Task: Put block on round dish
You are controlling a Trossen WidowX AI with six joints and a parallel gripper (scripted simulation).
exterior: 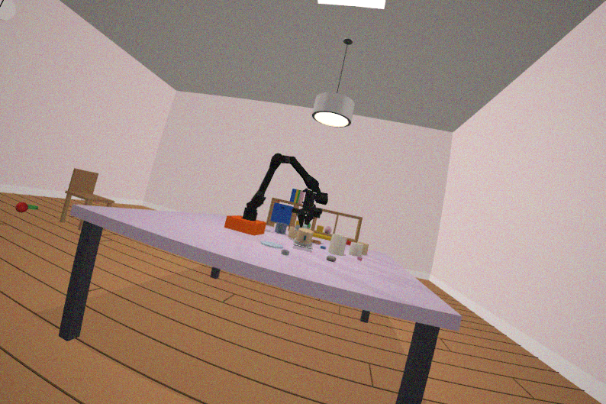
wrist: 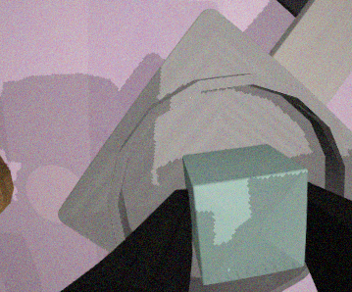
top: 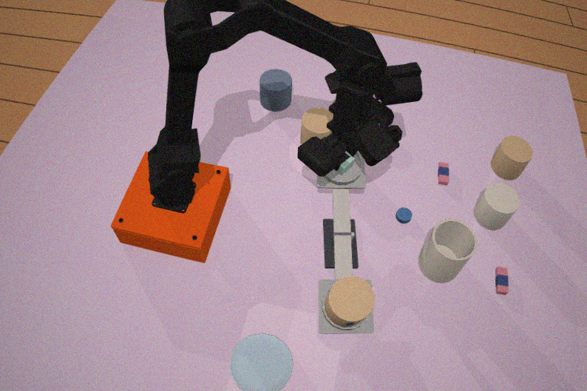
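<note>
Now: the pale blue round dish 37 cm to the right of my gripper tip, 8 cm below it and 6 cm behind it. The rest, counted from my gripper tip: small blue disc (14 cm ahead, 8 cm below, 3 cm to the right); then grey balance (12 cm to the right, 6 cm below, 3 cm ahead); then grey cup (21 cm ahead, 12 cm to the right, 4 cm below).
</note>
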